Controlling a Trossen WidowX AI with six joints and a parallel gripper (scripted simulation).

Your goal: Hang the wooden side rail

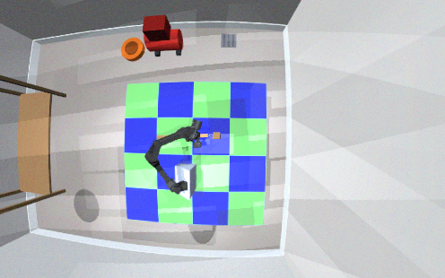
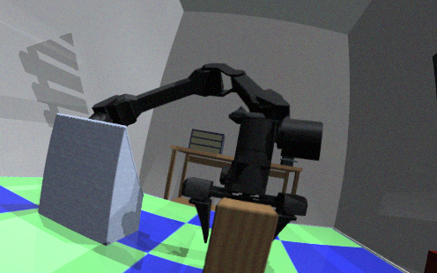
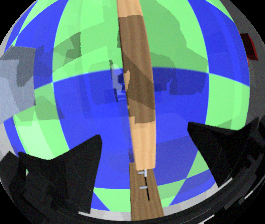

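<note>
Now: gripper tip 20 mm past the headboard post and 150 mm to the left of it.
</note>
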